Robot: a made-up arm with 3 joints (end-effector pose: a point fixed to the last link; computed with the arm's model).
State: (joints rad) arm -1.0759 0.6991 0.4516
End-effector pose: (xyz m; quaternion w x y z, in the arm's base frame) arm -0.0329 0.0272 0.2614 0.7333 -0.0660 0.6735 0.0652
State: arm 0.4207 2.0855 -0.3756
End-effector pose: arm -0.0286 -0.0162 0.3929 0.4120 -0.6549 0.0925 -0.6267
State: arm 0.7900 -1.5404 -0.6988
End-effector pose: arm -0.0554 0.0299 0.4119 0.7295 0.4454 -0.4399 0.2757
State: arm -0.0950 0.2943 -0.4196
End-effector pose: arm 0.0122 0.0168 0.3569 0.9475 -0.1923 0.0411 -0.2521
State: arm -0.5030 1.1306 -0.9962
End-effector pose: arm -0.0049 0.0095 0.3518 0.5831 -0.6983 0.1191 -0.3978
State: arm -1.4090 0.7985 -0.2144
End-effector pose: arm -0.0433 0.0065 0.2754 0.6305 -0.3658 0.6843 -0.0224
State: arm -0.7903 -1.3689 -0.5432
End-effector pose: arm 0.0134 0.0228 0.3441 0.8310 0.5140 0.1528 -0.1480
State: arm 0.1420 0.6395 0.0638
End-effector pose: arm 0.0228 0.0164 0.3539 0.9603 -0.2292 0.0577 -0.1480
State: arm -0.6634 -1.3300 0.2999
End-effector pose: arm 0.0252 0.0504 0.3811 0.7527 0.6096 -0.0375 0.2458
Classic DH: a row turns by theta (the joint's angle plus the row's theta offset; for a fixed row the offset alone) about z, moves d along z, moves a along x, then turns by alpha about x. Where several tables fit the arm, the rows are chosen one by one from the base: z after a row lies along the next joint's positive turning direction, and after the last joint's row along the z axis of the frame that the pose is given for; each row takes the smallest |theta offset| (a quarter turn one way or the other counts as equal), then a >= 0, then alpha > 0; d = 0 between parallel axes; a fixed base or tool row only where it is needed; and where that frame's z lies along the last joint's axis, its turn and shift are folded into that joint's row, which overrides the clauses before.
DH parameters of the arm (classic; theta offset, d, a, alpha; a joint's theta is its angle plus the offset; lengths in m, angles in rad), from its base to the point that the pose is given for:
base (fixed): -0.1285 0.3473 -0.0605 1.501
joint 1: -1.0264 -0.0258 -0.0047 1.8767
joint 2: -1.0562 -0.0106 0.037 2.2614
joint 3: 1.2727 0.0949 -0.0436 -0.3663
tool (fixed): -2.1601 -0.0698 0 0

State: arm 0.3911 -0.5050 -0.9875
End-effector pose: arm -0.0292 0.0177 0.3938 0.8971 0.1300 -0.2887 -0.3083
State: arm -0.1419 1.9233 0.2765
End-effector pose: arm -0.0118 -0.0404 0.3397 0.6136 -0.5727 0.4293 -0.3333
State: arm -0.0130 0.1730 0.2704
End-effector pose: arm 0.0284 0.0452 0.3486 0.9942 -0.0198 0.0713 0.0780
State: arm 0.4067 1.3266 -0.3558
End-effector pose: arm -0.0087 -0.0069 0.3837 0.7095 -0.4859 -0.0291 -0.5096
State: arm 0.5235 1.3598 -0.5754
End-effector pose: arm -0.0218 -0.0001 0.3936 0.6182 -0.4940 -0.1146 -0.6006
